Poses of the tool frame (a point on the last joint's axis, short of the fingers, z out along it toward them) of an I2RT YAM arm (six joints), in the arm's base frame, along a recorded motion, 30 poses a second.
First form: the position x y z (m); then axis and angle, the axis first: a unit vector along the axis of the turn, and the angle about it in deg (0 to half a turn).
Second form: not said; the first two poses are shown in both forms.
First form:
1: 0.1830, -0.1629, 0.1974, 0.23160, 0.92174, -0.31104, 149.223
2: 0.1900, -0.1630, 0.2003, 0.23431, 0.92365, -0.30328, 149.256
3: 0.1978, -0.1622, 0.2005, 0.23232, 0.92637, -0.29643, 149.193
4: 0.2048, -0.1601, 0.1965, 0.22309, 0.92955, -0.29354, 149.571
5: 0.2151, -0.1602, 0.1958, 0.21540, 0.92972, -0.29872, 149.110
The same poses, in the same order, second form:
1: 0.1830, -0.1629, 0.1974, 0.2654, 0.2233, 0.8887, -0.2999
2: 0.1900, -0.1630, 0.2003, 0.2651, 0.2259, 0.8906, -0.2924
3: 0.1978, -0.1622, 0.2005, 0.2656, 0.2240, 0.8931, -0.2858
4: 0.2048, -0.1601, 0.1965, 0.2624, 0.2153, 0.8970, -0.2833
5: 0.2151, -0.1602, 0.1958, 0.2663, 0.2076, 0.8961, -0.2879
